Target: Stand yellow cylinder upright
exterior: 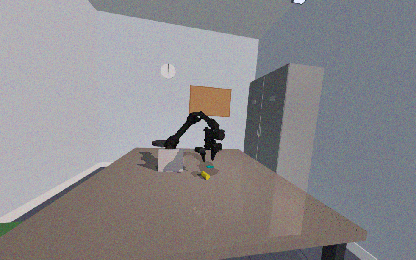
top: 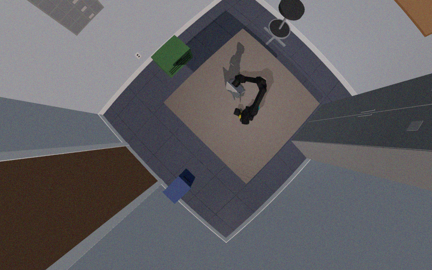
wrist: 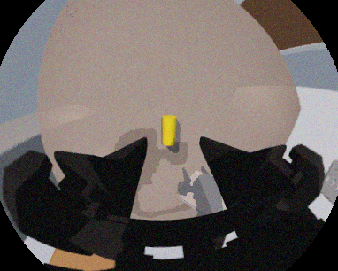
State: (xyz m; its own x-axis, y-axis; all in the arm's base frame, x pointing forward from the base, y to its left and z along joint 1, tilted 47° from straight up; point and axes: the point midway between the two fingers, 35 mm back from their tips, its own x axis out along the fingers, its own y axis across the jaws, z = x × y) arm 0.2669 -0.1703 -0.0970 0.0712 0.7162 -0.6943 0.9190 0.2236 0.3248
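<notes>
Now: gripper tip 1 cm past the yellow tall cylinder, 2 cm to the right of it and 11 cm above it. From my gripper tip the other things lie so: cyan circle (7 cm ahead, 21 cm to the left, 12 cm below).
</notes>
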